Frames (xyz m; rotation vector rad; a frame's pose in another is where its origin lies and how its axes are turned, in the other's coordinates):
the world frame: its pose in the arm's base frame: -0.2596 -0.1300 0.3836 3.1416 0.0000 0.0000
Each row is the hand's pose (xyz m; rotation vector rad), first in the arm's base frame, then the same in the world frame.
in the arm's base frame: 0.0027 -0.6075 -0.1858 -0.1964 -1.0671 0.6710
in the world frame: 0.2623 0.4775 0.5694 2.3864 -0.9304 -1.4796
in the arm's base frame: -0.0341 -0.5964 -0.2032 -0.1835 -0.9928 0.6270
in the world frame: 0.2255 0.4664 0.5868 2.4689 -0.8801 -1.3936
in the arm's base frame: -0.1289 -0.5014 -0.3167 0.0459 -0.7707 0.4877
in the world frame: 0.1307 0.3714 0.7003 -2.7807 0.7295 1.1528
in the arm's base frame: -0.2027 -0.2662 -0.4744 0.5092 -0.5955 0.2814
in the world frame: 0.0569 0.1362 0.8580 -2.4937 0.3726 0.7886
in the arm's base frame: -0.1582 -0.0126 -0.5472 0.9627 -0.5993 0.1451
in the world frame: 0.1014 -0.1174 0.9308 -2.0743 0.1694 0.6995
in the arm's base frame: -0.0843 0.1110 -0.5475 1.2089 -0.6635 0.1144
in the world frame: 0.1753 -0.2410 0.9311 -1.8171 0.1245 0.7218
